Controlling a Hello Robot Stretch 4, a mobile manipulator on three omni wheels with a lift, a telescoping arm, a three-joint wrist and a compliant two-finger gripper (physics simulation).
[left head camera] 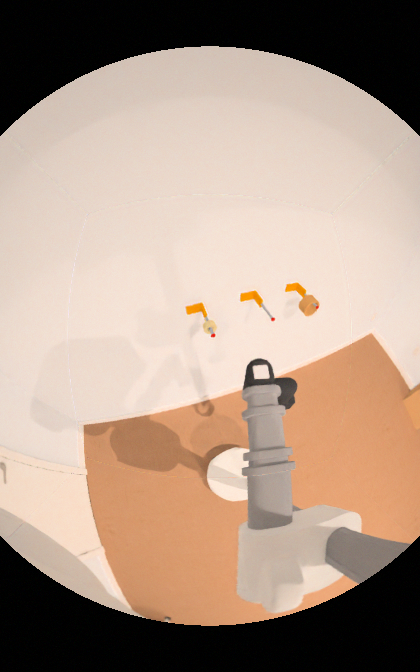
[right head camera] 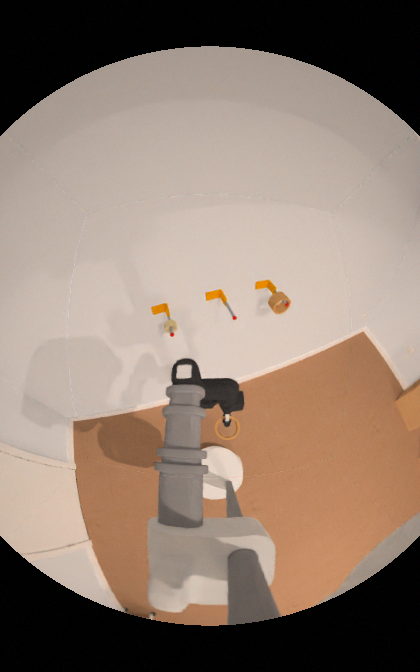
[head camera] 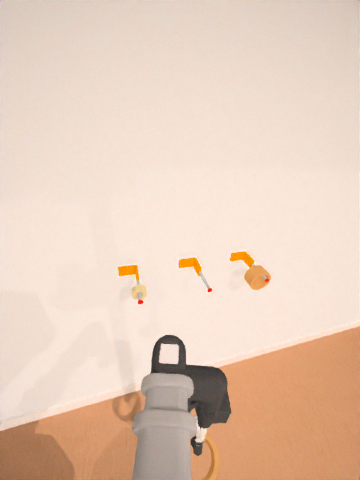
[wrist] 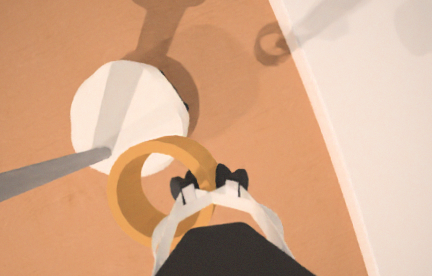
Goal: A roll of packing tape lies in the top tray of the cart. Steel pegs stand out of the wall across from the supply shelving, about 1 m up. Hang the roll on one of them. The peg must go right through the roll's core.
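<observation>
The orange-yellow roll of packing tape hangs from my gripper, which is shut on its wall; one fingertip is inside the core and the other outside. Three pegs stand out of the wall beyond the arm. The middle peg is bare with a red tip. The left peg bears a small pale yellow roll. The right peg bears a wider orange-brown roll. In the head camera view the gripper is low, with the roll partly cut off.
Orange brackets mark the pegs. The wall meets the floor below them. My round white base stands near the wall. A brown box stands at the right edge.
</observation>
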